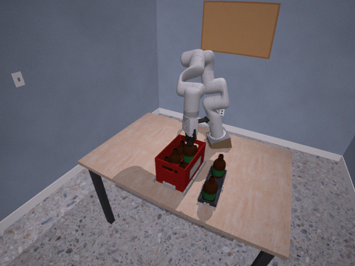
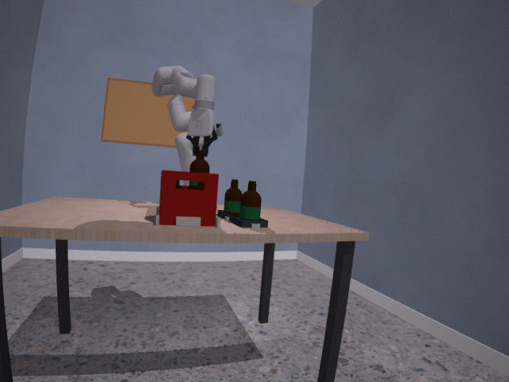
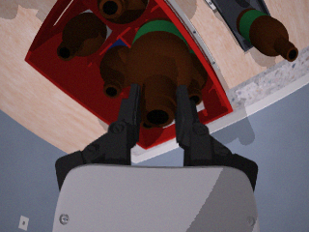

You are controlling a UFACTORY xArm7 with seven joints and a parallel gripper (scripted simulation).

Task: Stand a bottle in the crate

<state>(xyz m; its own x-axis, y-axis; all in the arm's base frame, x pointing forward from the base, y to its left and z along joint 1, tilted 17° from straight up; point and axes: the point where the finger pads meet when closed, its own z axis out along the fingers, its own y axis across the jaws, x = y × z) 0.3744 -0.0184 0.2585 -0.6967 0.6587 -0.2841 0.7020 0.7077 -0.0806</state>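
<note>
Right now my hand is 4 cm to the left of the red crate and 17 cm above it.
</note>
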